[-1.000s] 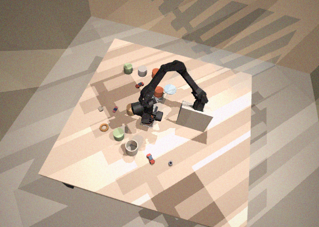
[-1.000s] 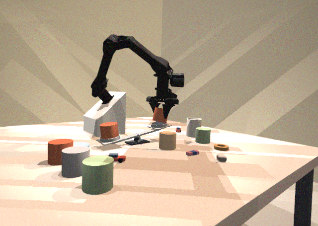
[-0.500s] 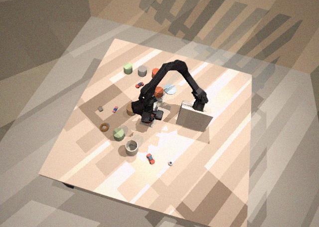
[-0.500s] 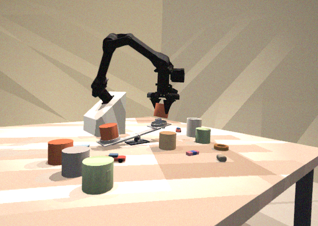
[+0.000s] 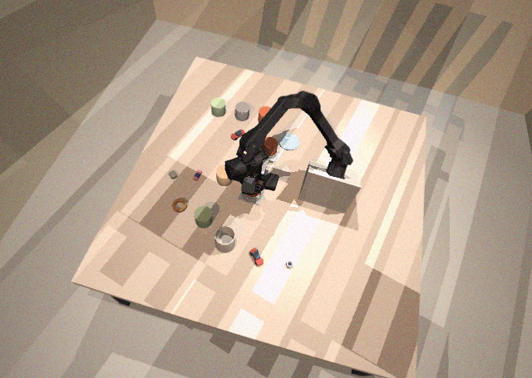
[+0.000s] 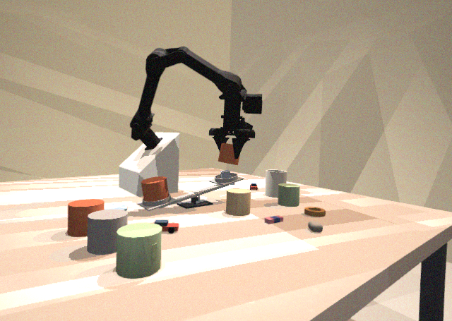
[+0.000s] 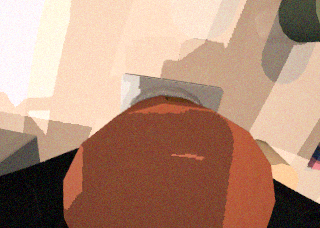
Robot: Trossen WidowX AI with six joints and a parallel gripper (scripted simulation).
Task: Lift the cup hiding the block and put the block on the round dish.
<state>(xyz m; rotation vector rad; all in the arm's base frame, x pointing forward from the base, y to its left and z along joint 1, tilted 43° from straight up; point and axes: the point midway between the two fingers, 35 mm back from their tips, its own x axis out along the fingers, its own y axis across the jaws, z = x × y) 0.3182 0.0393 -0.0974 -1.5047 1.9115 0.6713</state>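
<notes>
The grey block lies 2 cm to the right of my gripper tip and 6 cm below it. Also, from my gripper tip: small balance: 2 cm behind, 14 cm to the right, 11 cm below; tan cylinder: 11 cm ahead, 10 cm to the right, 11 cm below; ring: 29 cm ahead, 6 cm to the left, 14 cm below.
</notes>
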